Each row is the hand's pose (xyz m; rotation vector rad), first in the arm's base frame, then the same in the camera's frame.
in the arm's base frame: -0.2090 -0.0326 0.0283 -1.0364 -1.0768 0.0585
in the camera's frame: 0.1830 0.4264 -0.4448 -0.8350 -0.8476 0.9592
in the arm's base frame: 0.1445 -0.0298 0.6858 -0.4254 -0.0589 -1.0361
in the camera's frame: 0.6870 0.8611 -0.1067 -0.8793 0.1506 -0.2866
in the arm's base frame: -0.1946 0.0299 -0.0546 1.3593 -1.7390 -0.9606
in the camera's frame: 0.1215 0.4482 -0.5268 1.1802 -0.9222 -0.6231
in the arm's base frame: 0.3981 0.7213 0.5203 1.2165 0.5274 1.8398
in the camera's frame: 0.3363 1.5013 -0.4575 1.4585 1.5547 1.7886
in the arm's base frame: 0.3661 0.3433 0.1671 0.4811 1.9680 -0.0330
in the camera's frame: 0.4030 1.0441 -0.6925 -0.3672 2.5208 -0.0667
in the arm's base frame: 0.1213 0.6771 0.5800 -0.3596 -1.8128 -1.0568
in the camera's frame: 0.1980 1.3635 -0.2477 -0.2138 -1.4228 -0.2353
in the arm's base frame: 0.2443 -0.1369 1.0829 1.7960 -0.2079 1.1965
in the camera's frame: 0.9800 0.9856 0.1722 1.9028 0.8375 1.0017
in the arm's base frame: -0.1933 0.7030 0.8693 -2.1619 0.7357 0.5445
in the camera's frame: 0.0833 1.3576 0.1648 -2.5310 0.4292 1.4678
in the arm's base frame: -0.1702 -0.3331 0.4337 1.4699 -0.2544 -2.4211
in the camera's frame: 0.5554 0.3740 -0.1061 0.5970 -0.0177 -2.0607
